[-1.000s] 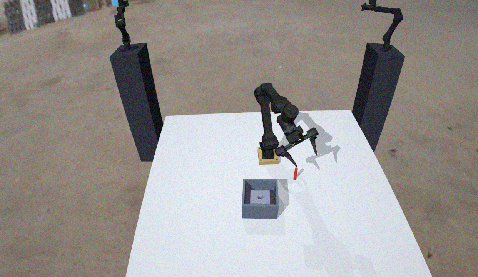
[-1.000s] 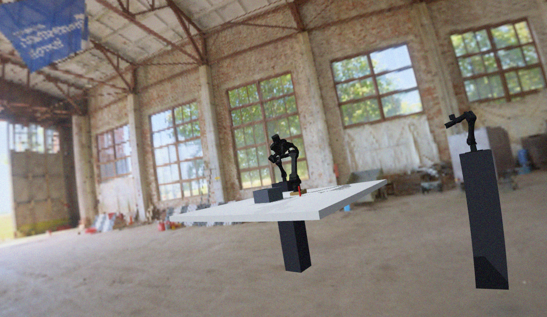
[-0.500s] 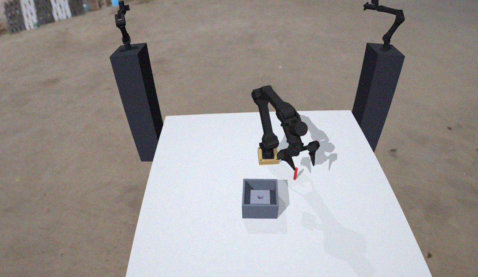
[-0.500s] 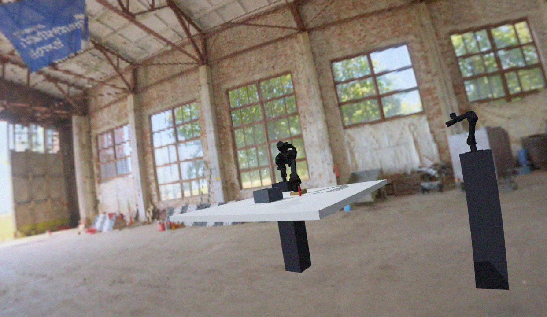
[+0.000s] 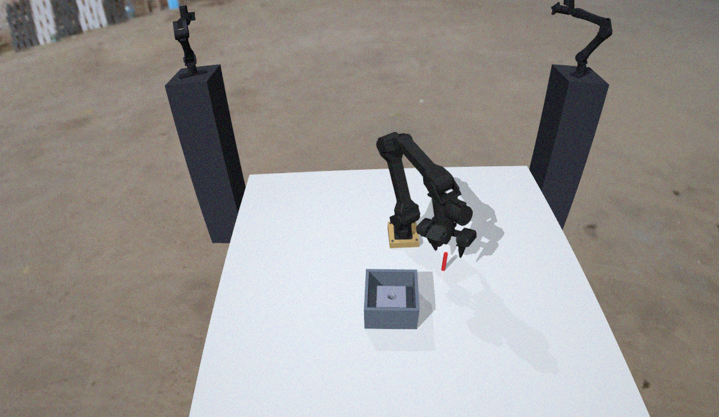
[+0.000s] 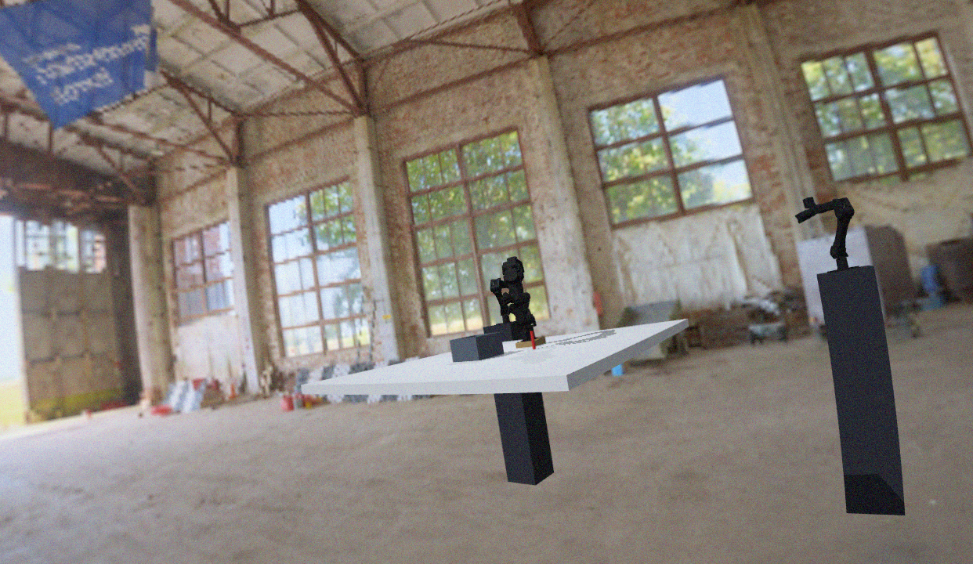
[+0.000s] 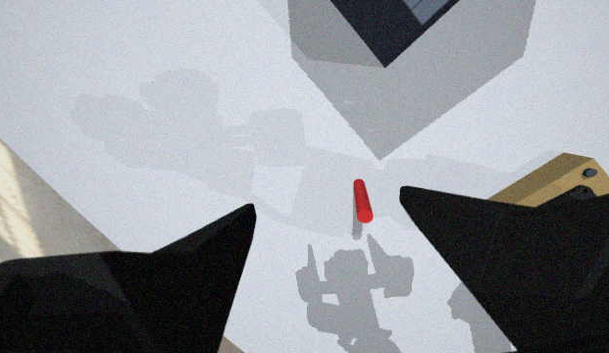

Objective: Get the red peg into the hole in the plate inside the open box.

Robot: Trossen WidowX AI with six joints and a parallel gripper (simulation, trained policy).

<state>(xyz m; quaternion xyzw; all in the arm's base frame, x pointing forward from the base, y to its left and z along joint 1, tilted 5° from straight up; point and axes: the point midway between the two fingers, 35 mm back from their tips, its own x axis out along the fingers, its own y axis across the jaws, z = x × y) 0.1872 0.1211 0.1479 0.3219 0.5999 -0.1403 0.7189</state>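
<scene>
The red peg is 5 cm behind my gripper tip and 9 cm below it. Round my gripper tip: light plate (11 cm ahead, 18 cm to the right, 8 cm below); grey box (11 cm ahead, 18 cm to the right, 10 cm below).
</scene>
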